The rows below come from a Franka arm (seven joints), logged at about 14 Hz.
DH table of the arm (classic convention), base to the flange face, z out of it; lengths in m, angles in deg. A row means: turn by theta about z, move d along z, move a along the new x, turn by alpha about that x. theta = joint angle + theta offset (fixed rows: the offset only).
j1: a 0  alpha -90  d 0.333  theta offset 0
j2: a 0  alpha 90  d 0  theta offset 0
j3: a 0.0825  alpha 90  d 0.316  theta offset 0
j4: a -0.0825  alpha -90  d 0  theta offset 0
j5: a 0  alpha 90  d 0.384  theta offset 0
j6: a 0.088  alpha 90  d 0  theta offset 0
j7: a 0  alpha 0  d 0.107  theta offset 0
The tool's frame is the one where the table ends.
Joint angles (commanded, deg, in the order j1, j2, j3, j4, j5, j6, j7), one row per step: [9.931 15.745 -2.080 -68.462 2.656 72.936 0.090]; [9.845 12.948 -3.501 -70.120 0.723 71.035 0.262]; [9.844 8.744 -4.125 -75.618 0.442 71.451 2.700]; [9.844 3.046 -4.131 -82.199 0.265 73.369 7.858]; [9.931 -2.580 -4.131 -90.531 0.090 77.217 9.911]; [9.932 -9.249 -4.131 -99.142 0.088 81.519 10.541]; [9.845 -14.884 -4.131 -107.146 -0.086 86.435 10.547]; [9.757 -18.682 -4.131 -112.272 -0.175 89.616 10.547]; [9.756 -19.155 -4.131 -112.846 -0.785 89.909 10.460]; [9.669 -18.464 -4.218 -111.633 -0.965 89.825 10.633]
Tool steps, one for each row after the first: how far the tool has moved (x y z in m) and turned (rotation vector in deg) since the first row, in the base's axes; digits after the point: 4 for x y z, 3 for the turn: [-0.0155 -0.0207 0.0143 -2.258 0.470 -1.832]; [-0.0351 -0.0309 0.0152 -2.994 1.318 -4.912]; [-0.0610 -0.0365 0.0218 -3.654 0.310 -10.055]; [-0.0842 -0.0406 0.0134 -3.608 -0.763 -12.040]; [-0.1133 -0.0455 0.0088 -2.768 -2.960 -12.709]; [-0.1367 -0.0501 -0.0025 -2.014 -5.392 -12.825]; [-0.1529 -0.0531 -0.0098 -1.454 -7.161 -12.911]; [-0.1550 -0.0545 -0.0105 -1.962 -7.473 -12.747]; [-0.1506 -0.0559 -0.0060 -2.100 -7.939 -13.103]
